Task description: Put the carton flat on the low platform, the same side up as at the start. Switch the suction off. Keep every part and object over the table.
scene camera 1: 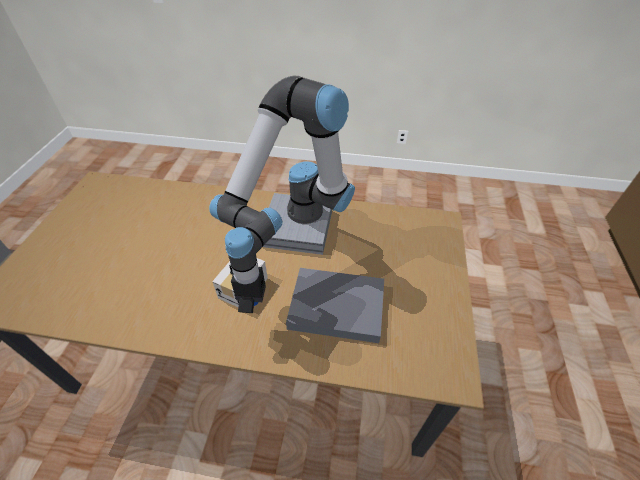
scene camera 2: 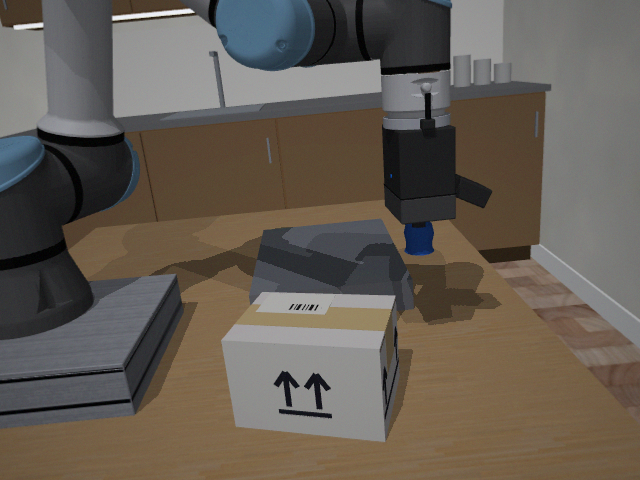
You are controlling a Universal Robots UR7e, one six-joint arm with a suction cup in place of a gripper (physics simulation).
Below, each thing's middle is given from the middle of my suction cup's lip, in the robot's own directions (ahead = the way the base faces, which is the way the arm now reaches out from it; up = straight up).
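Labels:
There is the low grey platform (scene camera 2: 358, 257), 270 mm to the left of my suction cup, 120 mm below it and 90 mm behind it. The white carton (scene camera 2: 322, 364) is 80 mm to the right of my suction cup, 140 mm behind it and 90 mm below it. Going by their middles, the carton is the nearest to my suction cup of the things named here.

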